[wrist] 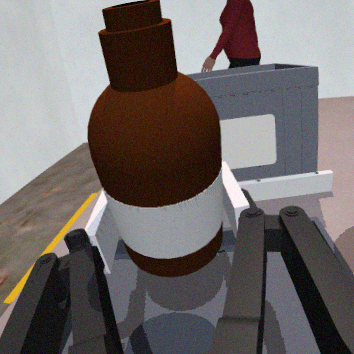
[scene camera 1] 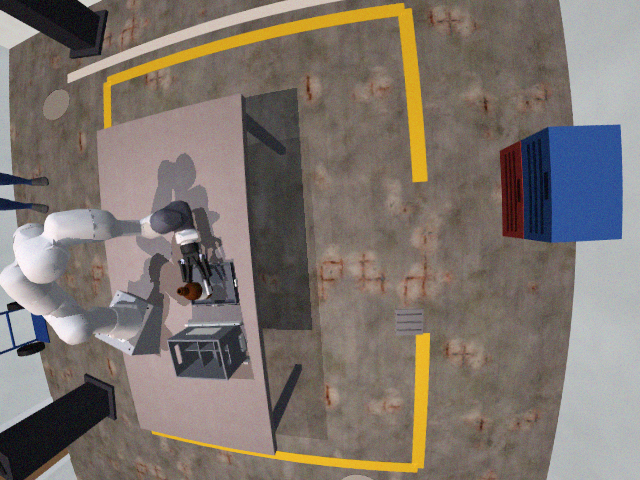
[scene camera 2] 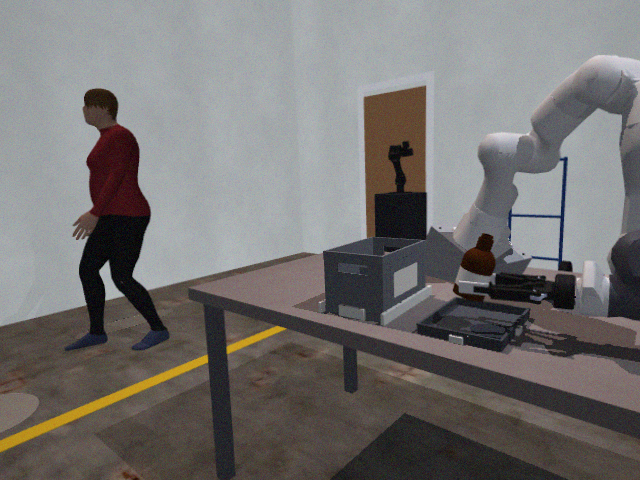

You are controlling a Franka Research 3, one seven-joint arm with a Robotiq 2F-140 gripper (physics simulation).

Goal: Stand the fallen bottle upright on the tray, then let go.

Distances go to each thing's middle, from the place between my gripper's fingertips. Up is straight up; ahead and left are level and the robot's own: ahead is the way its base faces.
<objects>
Right now the brown bottle [scene camera 2: 478, 263] is 10 mm behind my hand, 30 mm to the left of it and 40 mm above it.
</objects>
